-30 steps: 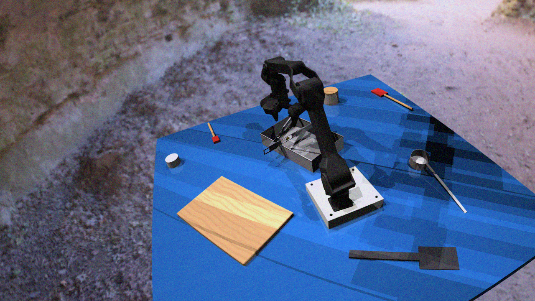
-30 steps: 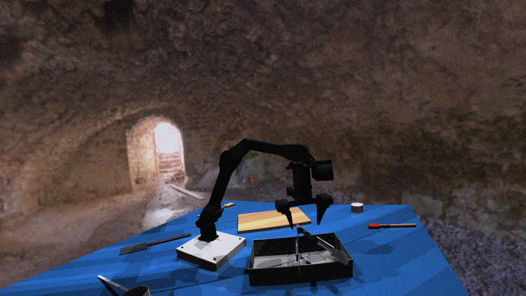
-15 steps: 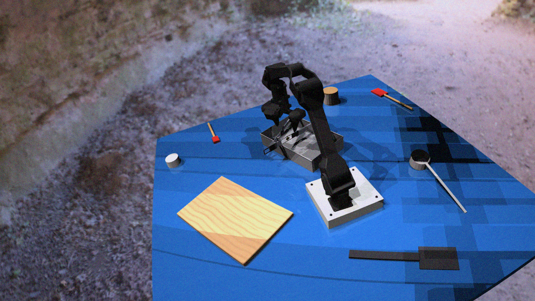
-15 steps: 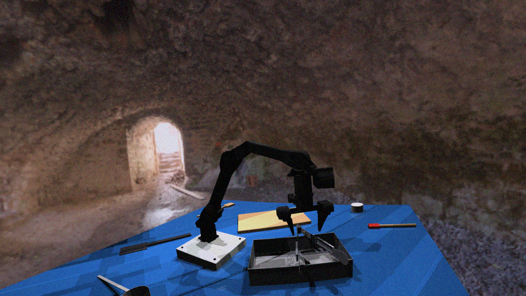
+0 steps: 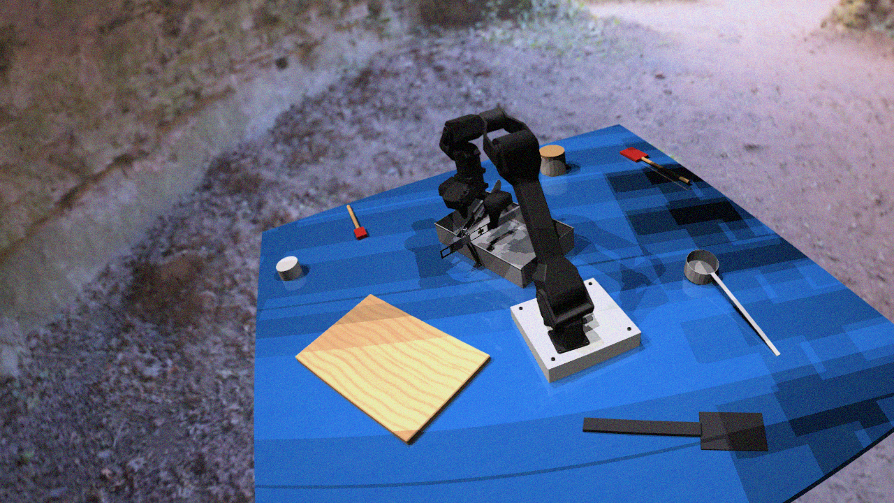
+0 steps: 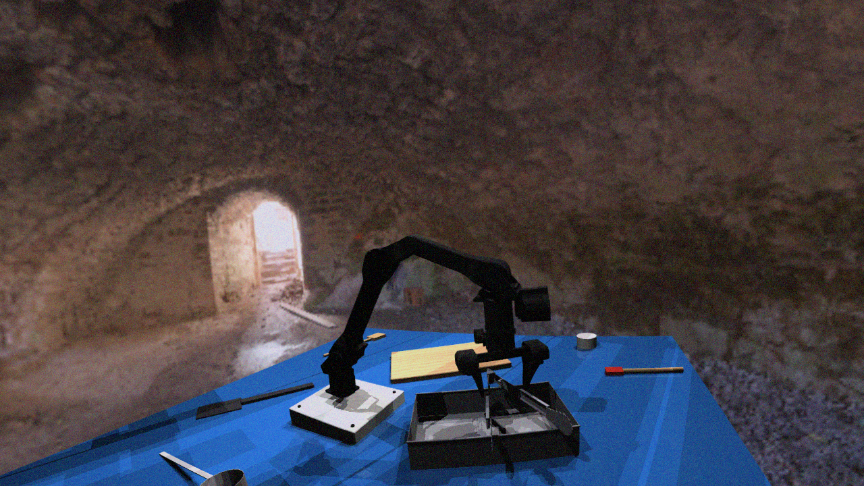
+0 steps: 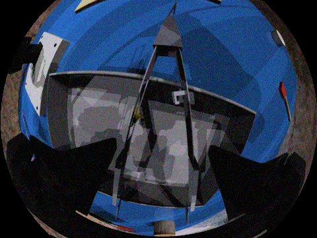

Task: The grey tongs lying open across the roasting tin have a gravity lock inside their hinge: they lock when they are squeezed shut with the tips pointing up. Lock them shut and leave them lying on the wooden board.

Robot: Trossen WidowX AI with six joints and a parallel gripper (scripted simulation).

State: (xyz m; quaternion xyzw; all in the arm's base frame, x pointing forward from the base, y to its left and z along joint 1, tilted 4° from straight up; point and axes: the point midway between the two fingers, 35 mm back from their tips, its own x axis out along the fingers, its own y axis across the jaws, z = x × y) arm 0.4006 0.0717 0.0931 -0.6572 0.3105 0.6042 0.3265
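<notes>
The roasting tin is 20 mm behind my gripper tip, 50 mm to the right of it and 40 mm below it. Round my gripper tip: white cylinder 110 mm ahead, 520 mm to the left, 50 mm below; wooden board 300 mm behind, 280 mm to the left, 60 mm below; red spatula 180 mm ahead, 590 mm to the right, 60 mm below.
</notes>
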